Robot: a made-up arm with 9 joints.
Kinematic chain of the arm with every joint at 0, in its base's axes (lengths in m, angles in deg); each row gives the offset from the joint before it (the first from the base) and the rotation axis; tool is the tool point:
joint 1: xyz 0 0 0.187 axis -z
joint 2: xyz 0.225 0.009 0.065 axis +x
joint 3: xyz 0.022 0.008 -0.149 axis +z
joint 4: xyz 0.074 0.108 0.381 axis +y
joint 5: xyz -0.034 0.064 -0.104 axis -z
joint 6: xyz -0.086 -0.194 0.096 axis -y
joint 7: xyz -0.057 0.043 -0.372 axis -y
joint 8: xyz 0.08 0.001 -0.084 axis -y
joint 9: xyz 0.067 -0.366 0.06 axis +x
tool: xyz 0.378 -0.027 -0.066
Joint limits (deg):
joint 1: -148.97..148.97
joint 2: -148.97..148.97
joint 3: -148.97..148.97
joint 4: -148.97..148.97
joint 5: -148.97..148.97
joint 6: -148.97..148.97
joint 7: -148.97..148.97
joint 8: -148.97..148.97
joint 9: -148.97..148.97
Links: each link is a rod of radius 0.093 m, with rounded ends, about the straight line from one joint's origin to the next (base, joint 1, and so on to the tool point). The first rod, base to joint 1, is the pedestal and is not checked.
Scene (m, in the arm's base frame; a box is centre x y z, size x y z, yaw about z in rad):
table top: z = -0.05
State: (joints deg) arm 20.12 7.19 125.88 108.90 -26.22 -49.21 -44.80 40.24 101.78
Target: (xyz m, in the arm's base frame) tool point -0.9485 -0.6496 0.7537
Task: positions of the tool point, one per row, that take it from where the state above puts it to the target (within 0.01 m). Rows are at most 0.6 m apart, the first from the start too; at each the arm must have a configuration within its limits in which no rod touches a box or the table.
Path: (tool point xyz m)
1: 0.4315 -0.7778 0.7747
2: 0.0347 -0.9498 0.8475
3: -0.4706 -0.9268 0.8458
4: -0.9486 -0.6495 0.7537

